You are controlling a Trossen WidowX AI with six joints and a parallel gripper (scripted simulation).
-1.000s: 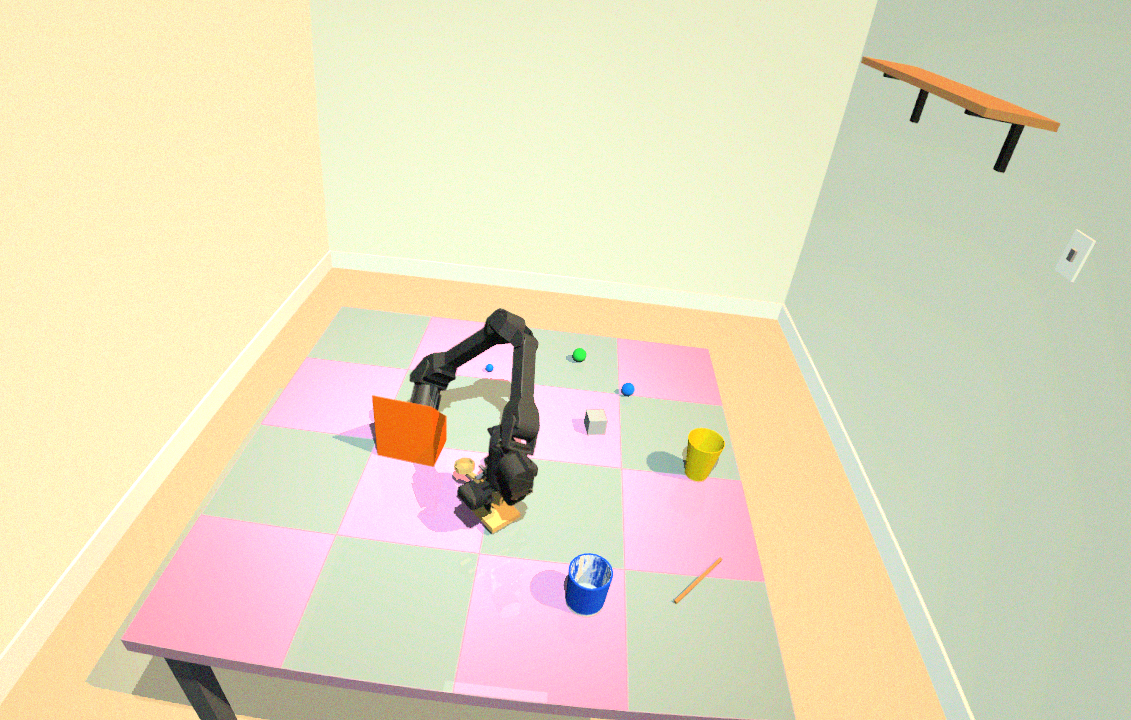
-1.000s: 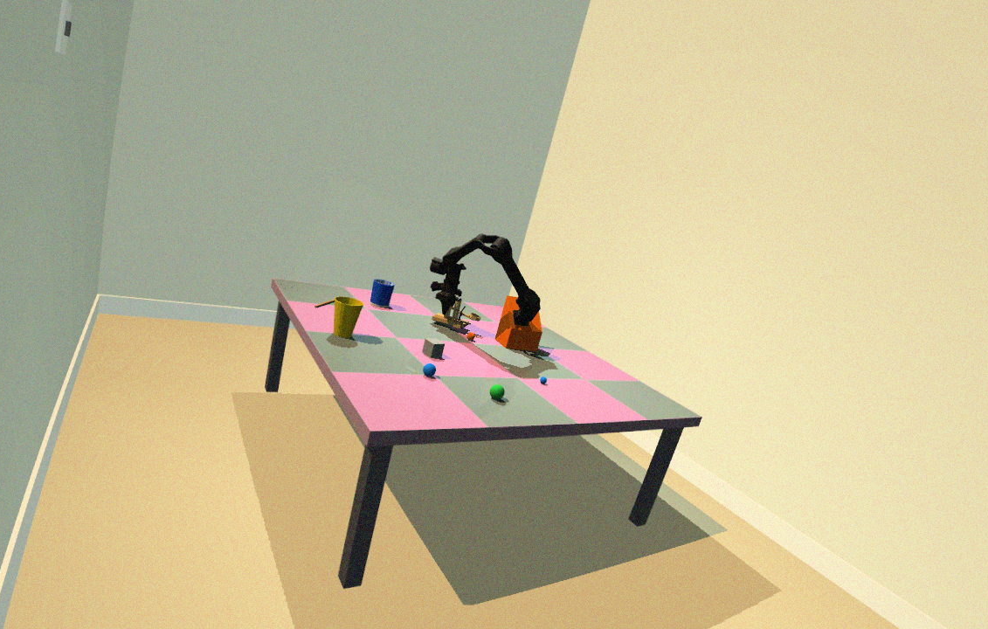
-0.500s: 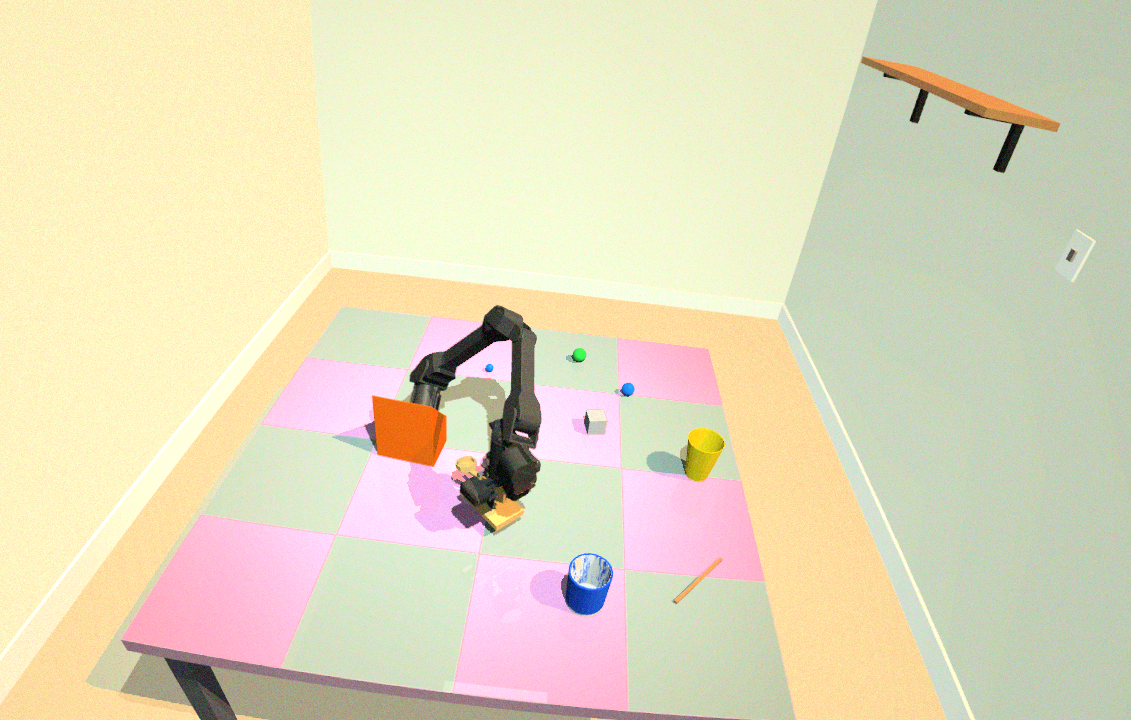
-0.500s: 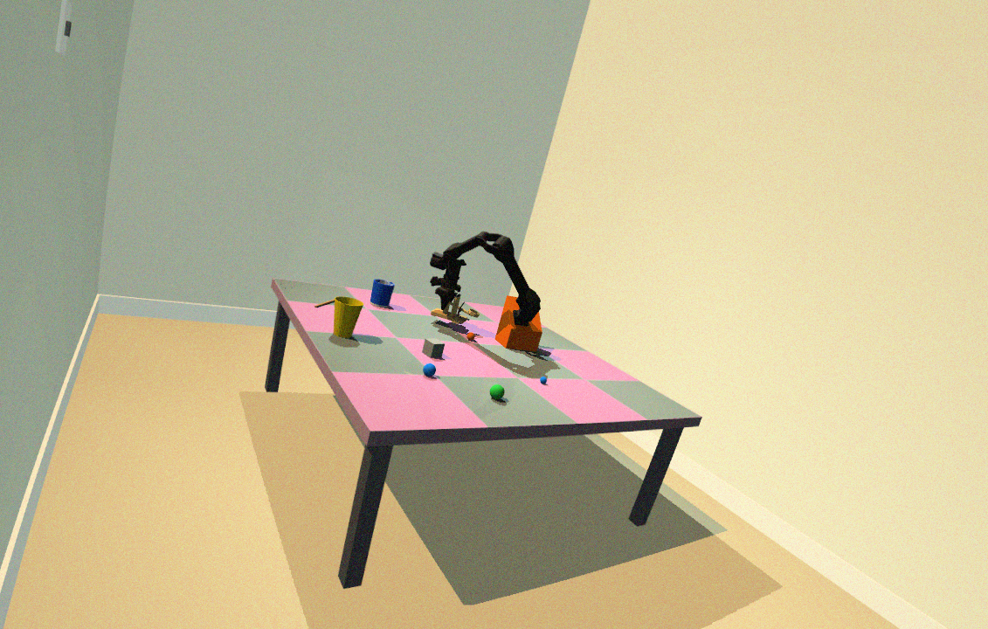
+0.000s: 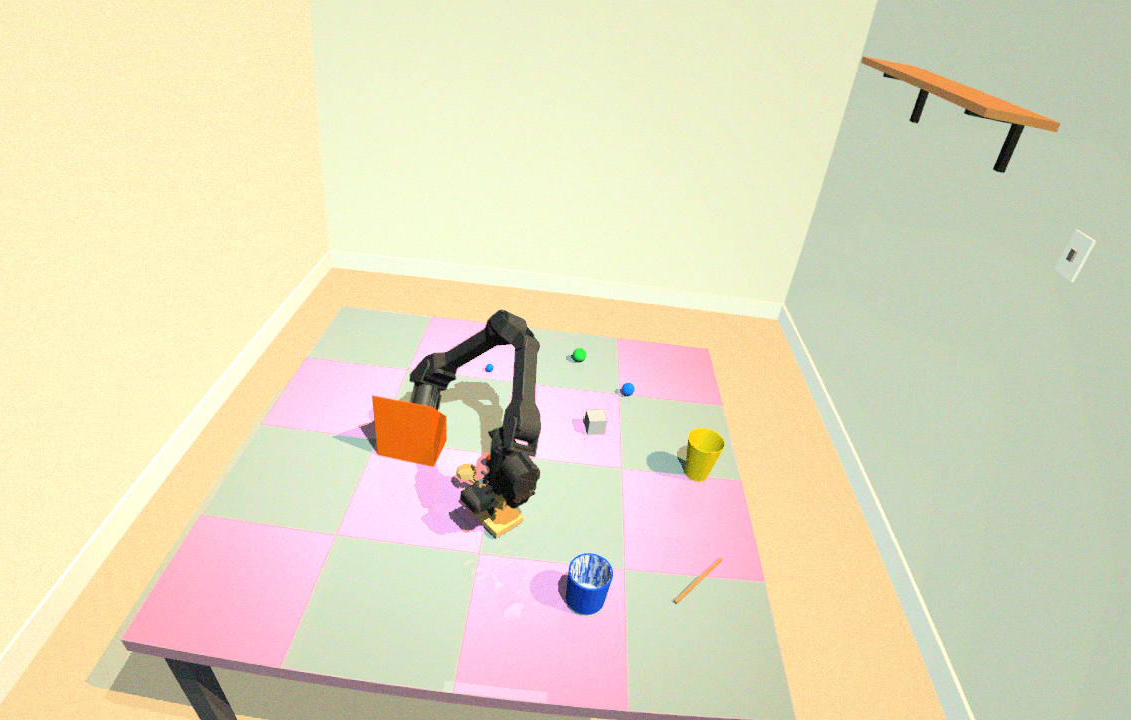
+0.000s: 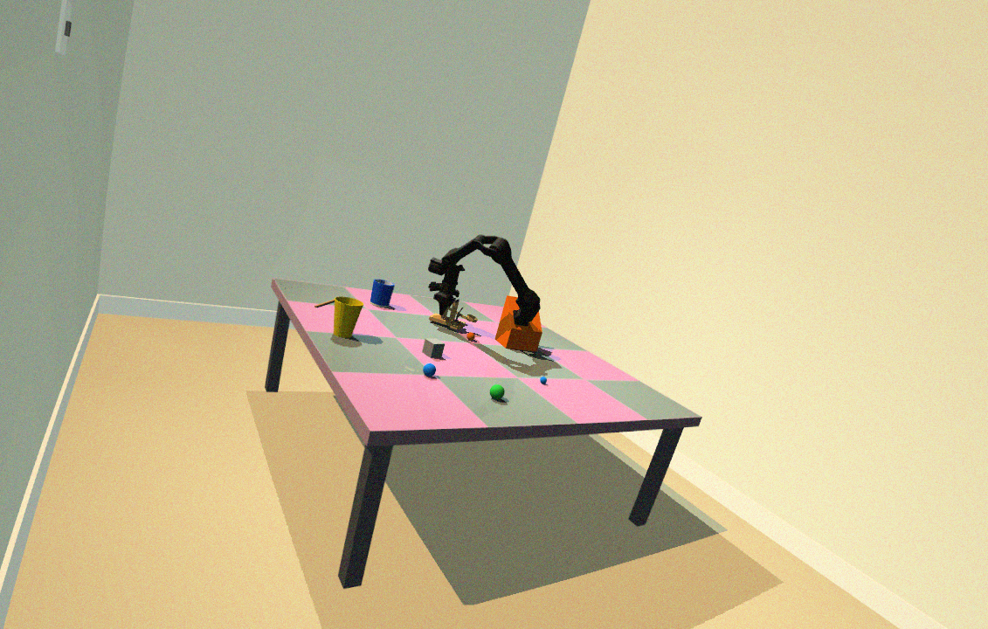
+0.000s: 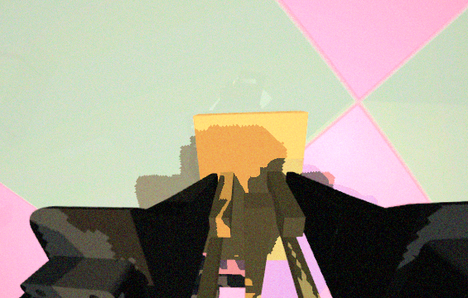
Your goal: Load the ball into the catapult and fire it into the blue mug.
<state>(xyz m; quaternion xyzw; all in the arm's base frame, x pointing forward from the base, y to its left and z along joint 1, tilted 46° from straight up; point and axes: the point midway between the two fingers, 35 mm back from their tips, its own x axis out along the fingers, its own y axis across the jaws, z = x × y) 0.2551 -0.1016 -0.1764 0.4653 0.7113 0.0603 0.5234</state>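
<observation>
Right now my gripper tip is 60 mm past the orange ball, 180 mm to the right of it and 20 mm above it. Also, from my gripper tip: grey cube: 180 mm ahead, 400 mm to the left, 20 mm below; then wooden stick: 470 mm ahead, 60 mm to the right, 40 mm below; then blue mug: 230 mm ahead, 160 mm to the right, 10 mm below.
</observation>
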